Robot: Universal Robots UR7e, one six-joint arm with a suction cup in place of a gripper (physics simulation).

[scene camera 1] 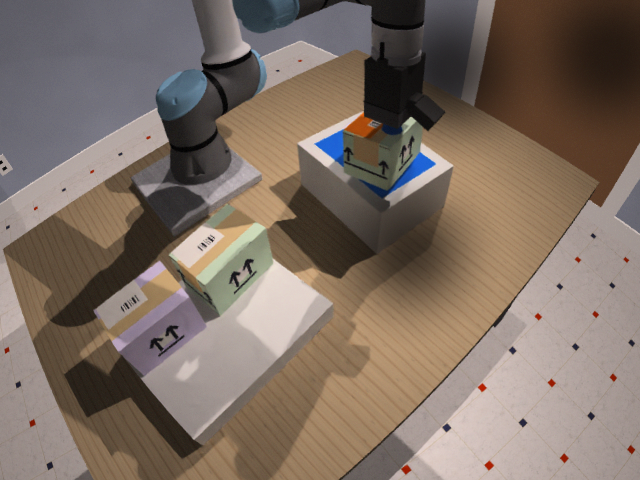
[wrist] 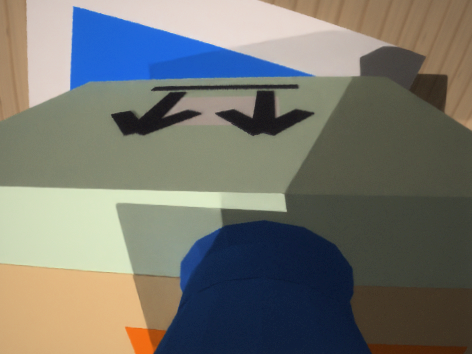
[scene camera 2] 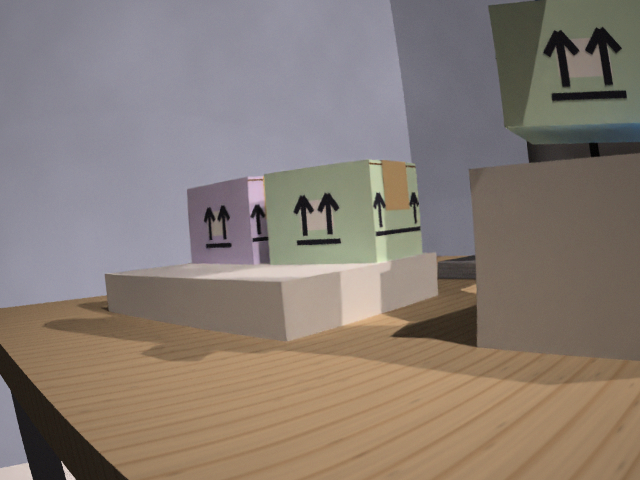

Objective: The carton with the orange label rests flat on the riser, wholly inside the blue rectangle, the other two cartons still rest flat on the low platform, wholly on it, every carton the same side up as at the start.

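Places are measured from the arm's base along level axes (x back, y right, z up), in centimetres.
Pixels of known places: hand, its tool point: [scene camera 1: 391, 135] [wrist: 264, 247] [scene camera 2: 559, 25]; arm's base, origin of its link: [scene camera 1: 201, 163].
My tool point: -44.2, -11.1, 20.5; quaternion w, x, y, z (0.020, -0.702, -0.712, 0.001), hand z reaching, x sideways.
For each thing: its top centre in the pictures, then the offset to it from my tool point, as dx, dy, dz. Level surfaces: height alone.
- carton with the orange label, centre of its top: [scene camera 2: 578, 13] [scene camera 1: 386, 119] +2.1, -1.5, +1.5
- riser, centre of its top: [wrist: 181, 207] [scene camera 1: 374, 153] +6.0, -4.9, -10.4
- blue rectangle, centre of its top: [wrist: 181, 207] [scene camera 1: 374, 153] +6.0, -4.9, -10.4
- green carton, centre of its top: [scene camera 2: 339, 167] [scene camera 1: 216, 241] +13.4, +30.4, -7.7
- lilac carton, centre of its top: [scene camera 2: 243, 182] [scene camera 1: 139, 304] +14.8, +46.5, -7.6
- low platform, centre of its top: [scene camera 2: 255, 265] [scene camera 1: 216, 325] +8.1, +39.0, -17.6
- wooden table, height of its surface: dz -22.4
The carton with the orange label [scene camera 1: 365, 155] [scene camera 2: 584, 111] [wrist: 225, 160] is green, with its arrows pointing up. My suction gripper [scene camera 1: 392, 130] [wrist: 267, 250] is on its top and holds it. In scene camera 2 a small gap shows between its underside and the riser [scene camera 1: 336, 193] [scene camera 2: 558, 248] [wrist: 50, 50]. It hangs over the blue rectangle [scene camera 1: 329, 144] [wrist: 110, 55], whose far part it hides. A green carton [scene camera 1: 237, 281] [scene camera 2: 320, 222] and a lilac carton [scene camera 1: 160, 330] [scene camera 2: 222, 222] with white labels stand upright on the low platform [scene camera 1: 268, 330] [scene camera 2: 206, 299].
The arm's base stands on a grey plate [scene camera 1: 242, 173] at the back left of the wooden table [scene camera 1: 496, 206] [scene camera 2: 361, 413]. The low platform lies in front of the base plate, and the riser stands to the right of it. A brown door [scene camera 1: 558, 103] is behind the table.
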